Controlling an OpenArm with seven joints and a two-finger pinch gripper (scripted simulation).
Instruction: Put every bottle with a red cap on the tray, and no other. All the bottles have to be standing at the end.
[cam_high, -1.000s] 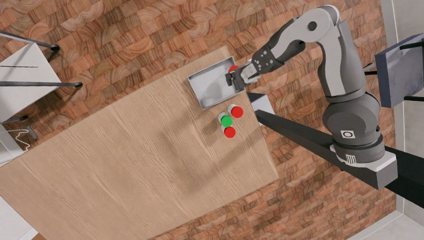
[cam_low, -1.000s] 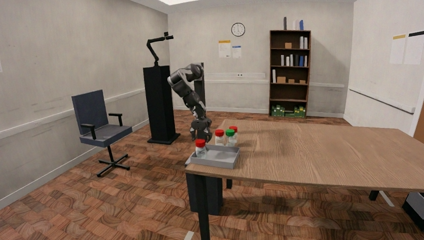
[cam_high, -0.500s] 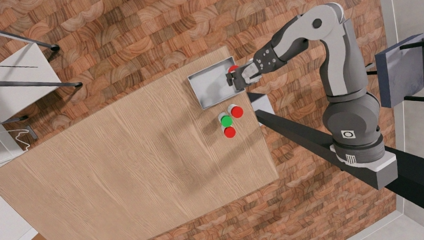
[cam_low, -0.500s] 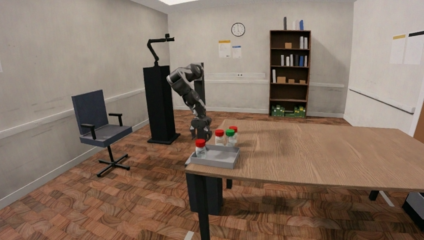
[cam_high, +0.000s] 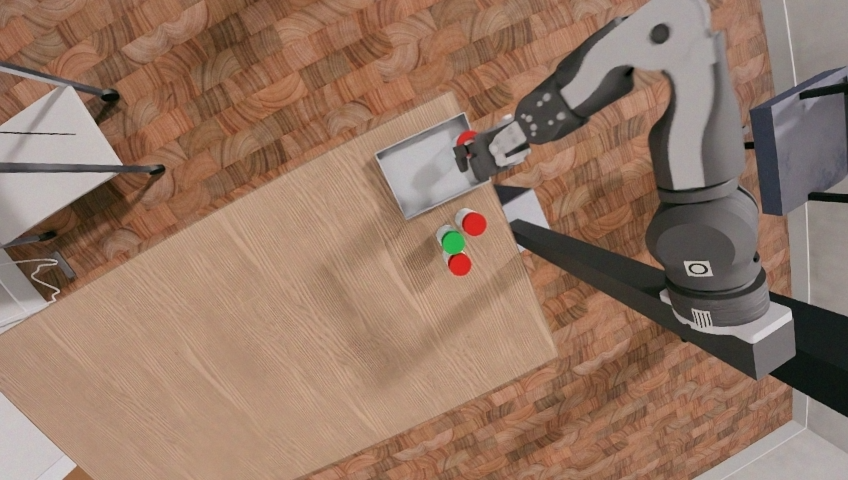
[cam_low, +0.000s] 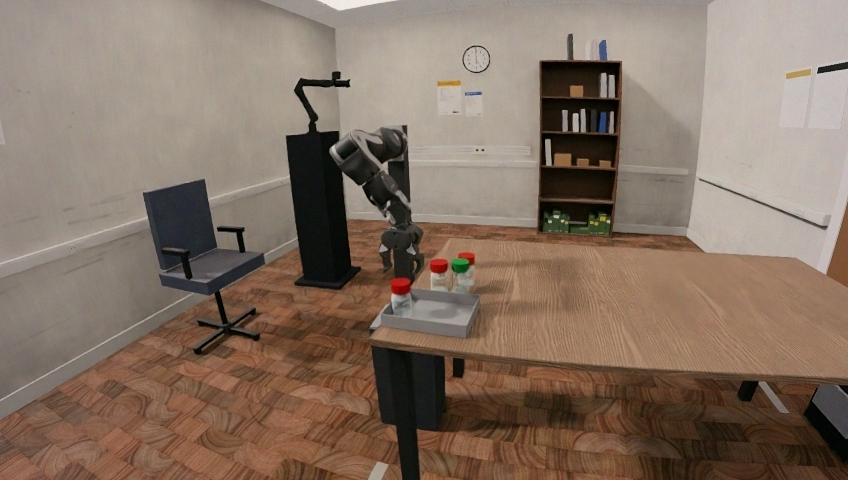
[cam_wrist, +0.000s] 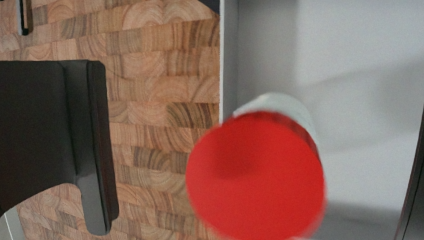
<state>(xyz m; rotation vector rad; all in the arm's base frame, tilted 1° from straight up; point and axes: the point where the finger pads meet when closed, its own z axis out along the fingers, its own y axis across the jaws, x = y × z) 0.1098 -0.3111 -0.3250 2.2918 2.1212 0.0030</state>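
Now: hand 14 cm short of the green-capped bottle, 17 cm to the right of it and 9 cm above it. The rest, counted from my hand: grey tray 8 cm ahead, 1 cm to the right, 12 cm below.
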